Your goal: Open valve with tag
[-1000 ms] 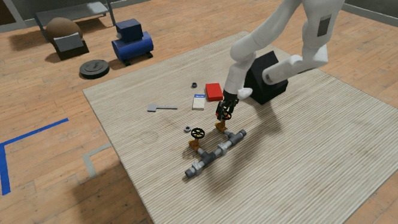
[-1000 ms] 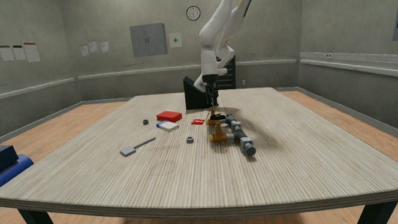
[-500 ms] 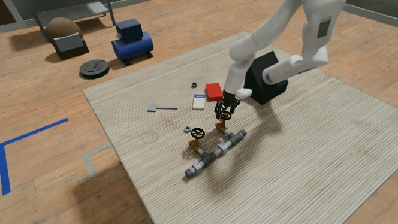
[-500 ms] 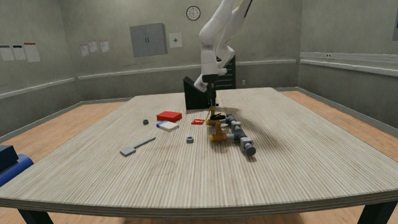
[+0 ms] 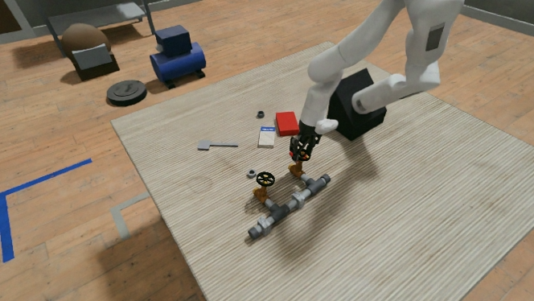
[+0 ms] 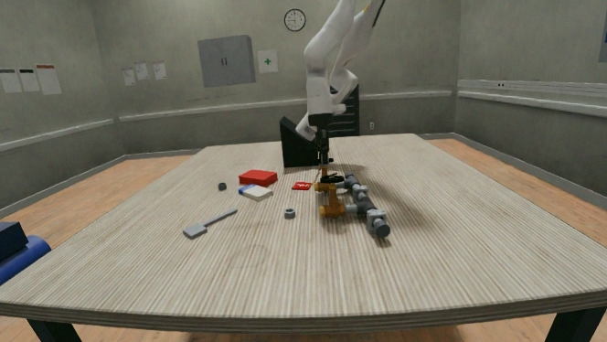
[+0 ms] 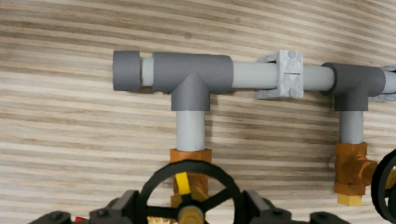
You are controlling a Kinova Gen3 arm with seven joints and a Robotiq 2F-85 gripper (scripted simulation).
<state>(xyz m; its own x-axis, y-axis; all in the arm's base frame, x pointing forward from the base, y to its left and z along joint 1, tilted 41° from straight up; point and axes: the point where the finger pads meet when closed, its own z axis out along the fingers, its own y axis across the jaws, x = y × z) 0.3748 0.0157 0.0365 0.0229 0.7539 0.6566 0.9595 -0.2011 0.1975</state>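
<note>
My hand is 100 mm above the red tag, 80 mm to the left of it and 70 mm past it. Round my hand: nut (130 mm ahead, 120 mm to the right, 100 mm below); then red box (230 mm to the right, 150 mm behind, 90 mm below); then grey flat tool (340 mm to the right, 150 mm ahead, 100 mm below).
</note>
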